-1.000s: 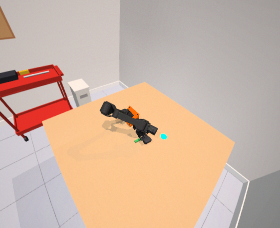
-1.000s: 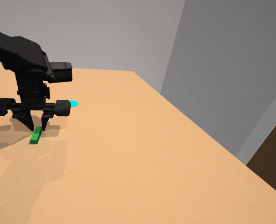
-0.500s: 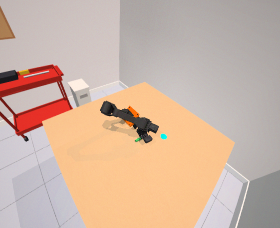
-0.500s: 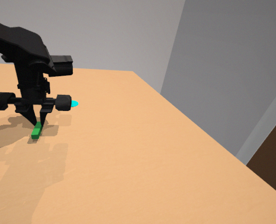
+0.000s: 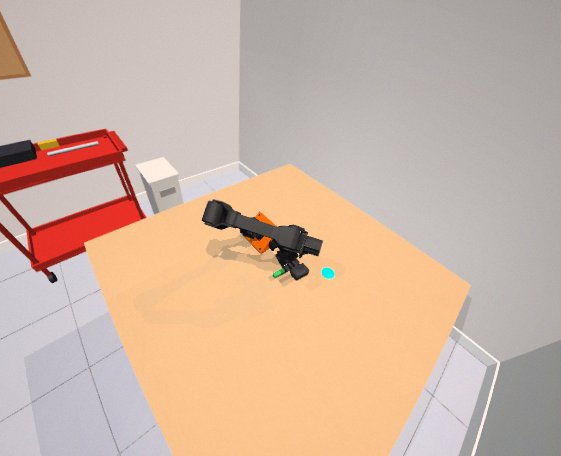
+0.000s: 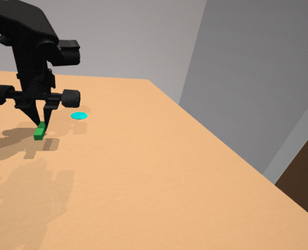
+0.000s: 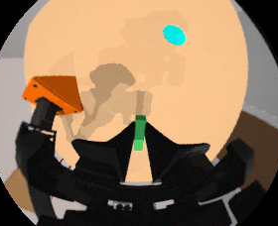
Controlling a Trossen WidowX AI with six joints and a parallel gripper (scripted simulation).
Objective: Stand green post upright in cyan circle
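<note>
Now: the cyan circle 190 mm to the left of my gripper tip, 90 mm ahead of it and 70 mm below it. Round my gripper tip: green post (20 mm to the right).
</note>
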